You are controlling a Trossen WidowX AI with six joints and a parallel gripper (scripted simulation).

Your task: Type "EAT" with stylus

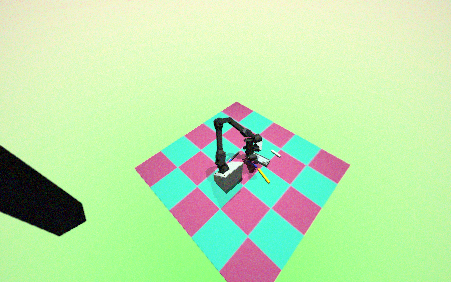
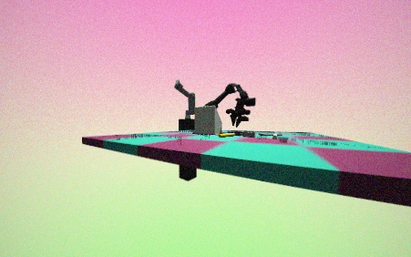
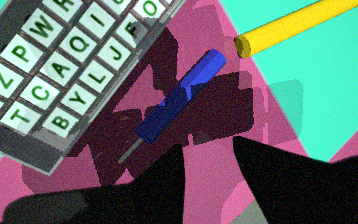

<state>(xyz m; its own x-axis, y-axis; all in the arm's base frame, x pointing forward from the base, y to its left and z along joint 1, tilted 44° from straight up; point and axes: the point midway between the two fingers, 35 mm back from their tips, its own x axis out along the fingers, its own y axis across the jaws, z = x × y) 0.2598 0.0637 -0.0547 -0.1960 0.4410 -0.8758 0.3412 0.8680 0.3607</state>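
My gripper tip is 10 mm short of the blue stylus, 20 mm to the right of it and 50 mm above it. From my gripper tip the other things lie so: yellow rod: 10 mm ahead, 150 mm to the right, 50 mm below; white piece: 260 mm ahead, 60 mm to the right, 50 mm below.
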